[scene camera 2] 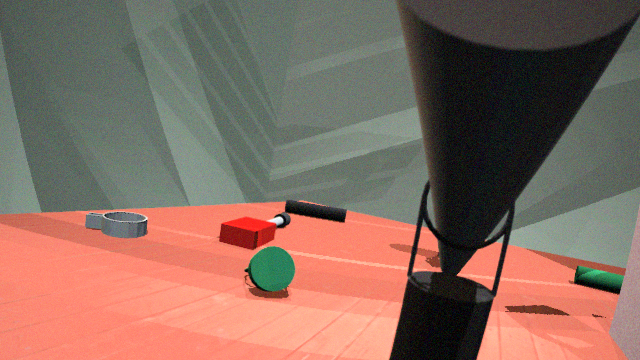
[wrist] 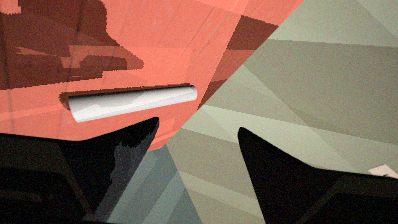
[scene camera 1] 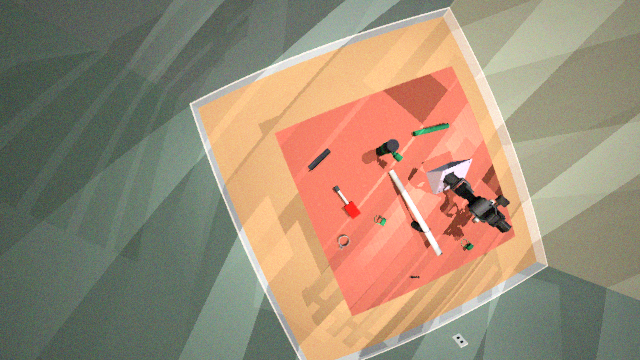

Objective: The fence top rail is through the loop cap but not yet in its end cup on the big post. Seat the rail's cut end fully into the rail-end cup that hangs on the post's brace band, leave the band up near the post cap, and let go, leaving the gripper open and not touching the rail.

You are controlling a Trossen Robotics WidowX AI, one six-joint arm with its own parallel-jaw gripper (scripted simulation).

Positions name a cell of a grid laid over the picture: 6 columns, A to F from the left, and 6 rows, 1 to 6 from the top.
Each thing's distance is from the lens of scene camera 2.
top rail (scene camera 2: E2): 5 cm
handle (scene camera 2: C4): 53 cm
green rod (scene camera 2: F5): 76 cm
dark bar (scene camera 2: C4): 90 cm
The marked spots on the handle and the green rod are 64 cm apart.
